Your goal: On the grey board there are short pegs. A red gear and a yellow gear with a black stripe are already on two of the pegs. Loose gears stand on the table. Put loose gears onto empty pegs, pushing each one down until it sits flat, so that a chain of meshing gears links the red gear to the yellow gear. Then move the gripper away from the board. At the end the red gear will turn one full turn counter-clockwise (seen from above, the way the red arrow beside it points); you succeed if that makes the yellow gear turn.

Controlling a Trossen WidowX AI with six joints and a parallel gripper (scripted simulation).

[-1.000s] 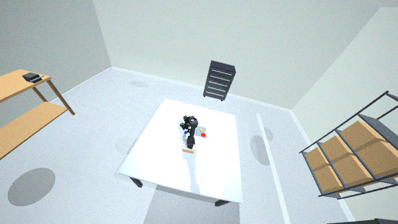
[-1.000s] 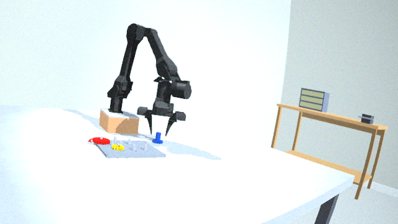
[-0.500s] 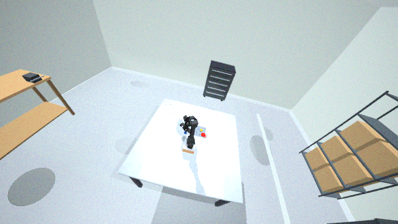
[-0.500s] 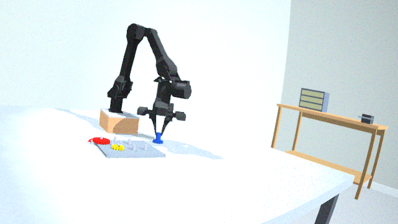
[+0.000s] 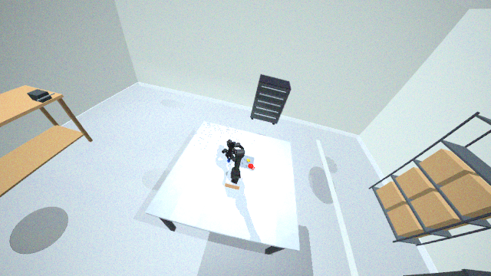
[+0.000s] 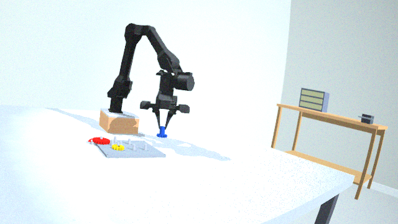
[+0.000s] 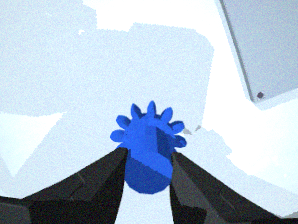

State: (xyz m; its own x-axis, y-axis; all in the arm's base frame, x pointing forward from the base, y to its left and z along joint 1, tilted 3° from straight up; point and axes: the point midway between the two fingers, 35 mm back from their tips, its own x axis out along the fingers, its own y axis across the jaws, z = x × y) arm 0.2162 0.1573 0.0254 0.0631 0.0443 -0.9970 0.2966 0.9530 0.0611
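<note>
My gripper tip is 200 mm to the left of the yellow gear, 130 mm short of it and 40 mm above it. Round my gripper tip: grey board: 160 mm to the right, 100 mm ahead, 50 mm below; red gear: 250 mm to the right, 60 mm ahead, 40 mm below; blue gear: 10 mm below.
</note>
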